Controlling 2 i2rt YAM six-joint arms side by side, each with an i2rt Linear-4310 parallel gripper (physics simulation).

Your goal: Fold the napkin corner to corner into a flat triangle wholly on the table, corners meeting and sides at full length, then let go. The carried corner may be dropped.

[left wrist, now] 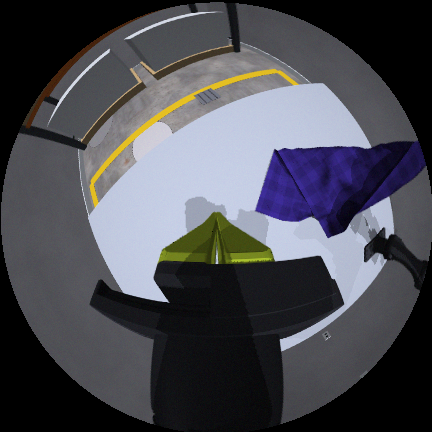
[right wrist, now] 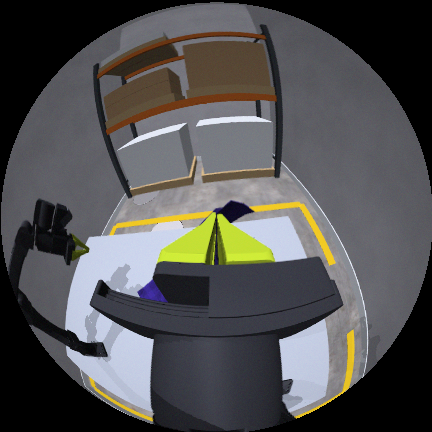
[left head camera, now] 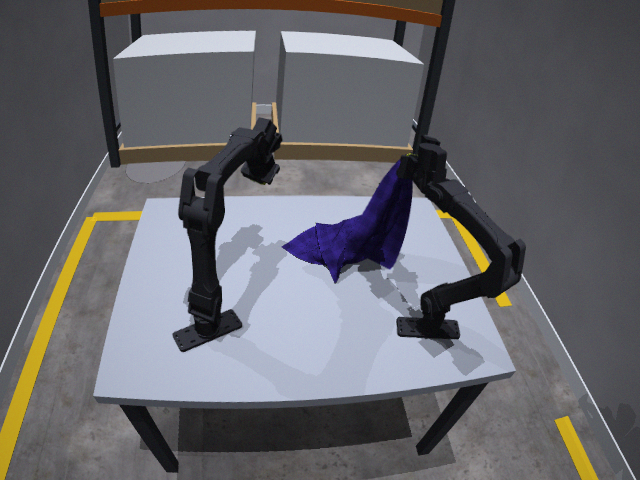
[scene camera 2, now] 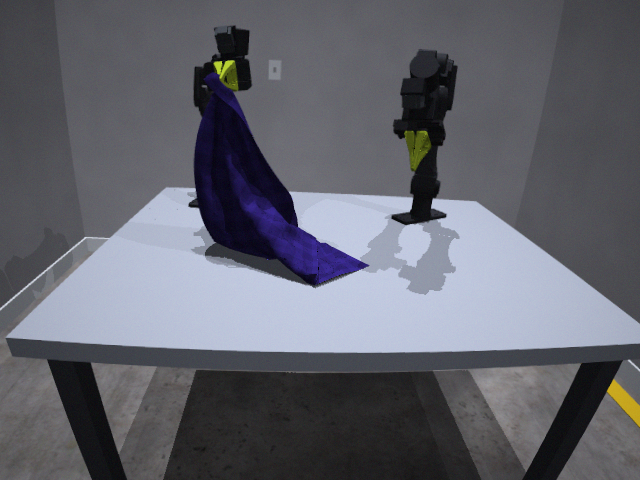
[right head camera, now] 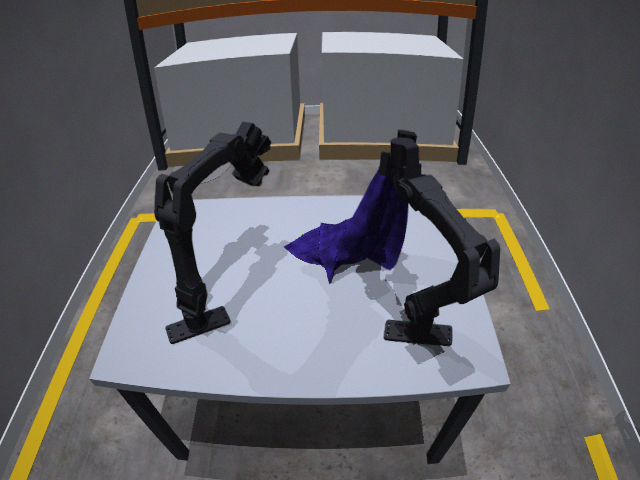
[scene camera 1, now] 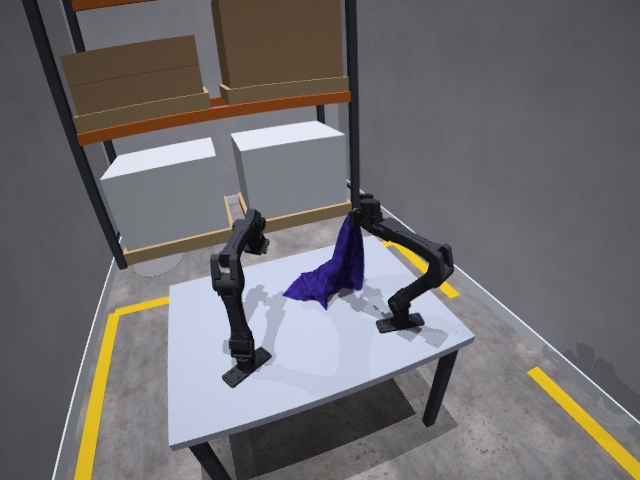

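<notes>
The purple checked napkin hangs from my right gripper high above the table. My right gripper is shut on the napkin near one corner; a bit of cloth sticks out past the fingertips. The napkin's lower part rests on the table, with a pointed corner towards the left in the head views and a folded-over flap beside it. My left gripper is shut and empty, raised above the table, apart from the napkin. In the head views its fingertips are mostly hidden.
The white table bears both arm bases. Behind it stands a rack with large white boxes and brown boxes. Yellow lines mark the floor.
</notes>
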